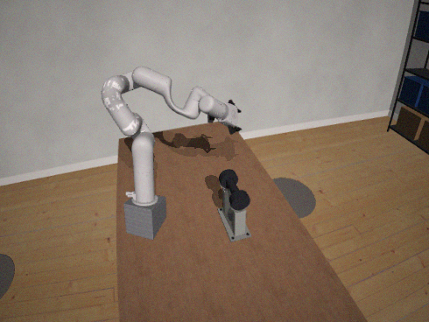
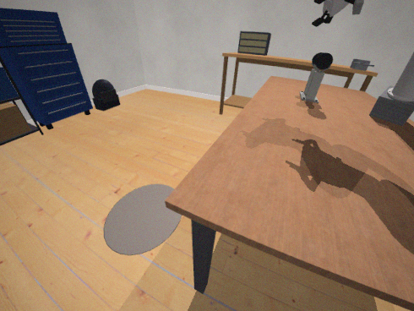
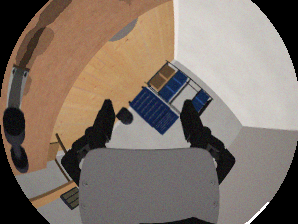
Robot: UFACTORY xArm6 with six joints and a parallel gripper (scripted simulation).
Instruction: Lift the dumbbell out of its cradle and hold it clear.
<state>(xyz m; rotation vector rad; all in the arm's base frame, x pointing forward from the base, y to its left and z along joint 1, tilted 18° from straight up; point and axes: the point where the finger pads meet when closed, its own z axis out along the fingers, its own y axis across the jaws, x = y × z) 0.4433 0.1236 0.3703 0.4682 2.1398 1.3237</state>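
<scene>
My gripper is now 6 cm past the black dumbbell, 30 cm to the left of it and 18 cm above it. The rest, counted from my hand: grey cradle: 6 cm behind, 30 cm to the right, 30 cm below.
</scene>
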